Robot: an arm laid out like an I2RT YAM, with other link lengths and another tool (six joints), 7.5 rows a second.
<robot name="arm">
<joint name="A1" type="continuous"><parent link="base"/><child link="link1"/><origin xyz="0.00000 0.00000 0.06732" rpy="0.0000 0.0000 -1.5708"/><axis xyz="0 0 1"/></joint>
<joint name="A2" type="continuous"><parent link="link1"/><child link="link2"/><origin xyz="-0.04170 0.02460 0.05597" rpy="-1.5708 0.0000 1.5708"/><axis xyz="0 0 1"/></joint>
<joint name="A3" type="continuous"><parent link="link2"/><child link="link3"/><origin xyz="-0.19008 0.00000 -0.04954" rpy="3.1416 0.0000 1.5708"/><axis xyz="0 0 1"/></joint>
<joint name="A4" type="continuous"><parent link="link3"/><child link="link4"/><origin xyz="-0.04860 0.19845 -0.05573"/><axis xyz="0 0 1"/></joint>
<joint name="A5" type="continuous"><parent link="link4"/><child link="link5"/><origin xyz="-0.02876 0.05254 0.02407" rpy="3.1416 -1.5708 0.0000"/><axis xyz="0 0 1"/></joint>
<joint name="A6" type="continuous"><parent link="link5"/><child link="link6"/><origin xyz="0.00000 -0.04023 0.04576" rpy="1.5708 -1.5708 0.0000"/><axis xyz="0 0 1"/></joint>
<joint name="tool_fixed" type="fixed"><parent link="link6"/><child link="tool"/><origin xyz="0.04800 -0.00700 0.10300" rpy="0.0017 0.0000 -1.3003"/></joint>
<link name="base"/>
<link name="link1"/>
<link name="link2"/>
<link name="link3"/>
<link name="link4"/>
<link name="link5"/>
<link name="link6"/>
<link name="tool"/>
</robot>
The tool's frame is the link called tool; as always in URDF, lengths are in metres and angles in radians. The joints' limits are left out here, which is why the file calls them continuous.
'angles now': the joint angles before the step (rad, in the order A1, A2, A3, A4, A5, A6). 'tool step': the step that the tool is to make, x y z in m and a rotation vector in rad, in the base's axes. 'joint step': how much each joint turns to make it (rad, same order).
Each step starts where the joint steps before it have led.
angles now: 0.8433 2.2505 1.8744 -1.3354 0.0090 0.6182
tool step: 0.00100 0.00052 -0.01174 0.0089 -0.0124 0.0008
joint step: 0.0003 0.0000 -0.0516 0.0665 0.0034 0.0000
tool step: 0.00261 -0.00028 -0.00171 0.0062 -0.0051 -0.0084
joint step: -0.0083 -0.0008 -0.0065 0.0137 -0.0003 0.0000
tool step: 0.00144 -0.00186 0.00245 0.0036 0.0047 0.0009
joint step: -0.0096 -0.0056 0.0025 -0.0085 -0.0046 -0.0111
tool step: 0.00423 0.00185 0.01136 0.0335 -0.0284 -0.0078
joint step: -0.0080 -0.0401 0.0102 -0.0064 -0.0020 -0.0004
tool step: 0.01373 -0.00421 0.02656 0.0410 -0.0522 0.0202
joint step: -0.0332 -0.0542 0.0706 -0.0584 0.0111 -0.0529
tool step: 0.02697 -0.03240 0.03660 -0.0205 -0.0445 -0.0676
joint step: -0.1243 -0.0400 0.1289 -0.1469 0.0446 -0.0569
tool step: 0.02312 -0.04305 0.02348 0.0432 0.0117 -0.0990
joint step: -0.1961 -0.0462 0.0519 -0.0812 -0.0450 -0.0962
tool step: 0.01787 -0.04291 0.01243 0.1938 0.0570 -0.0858
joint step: -0.2698 -0.0256 0.0065 -0.0389 -0.2076 -0.1778
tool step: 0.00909 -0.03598 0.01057 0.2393 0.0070 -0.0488
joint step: -0.2483 0.0001 -0.0007 -0.0539 -0.2399 -0.2086
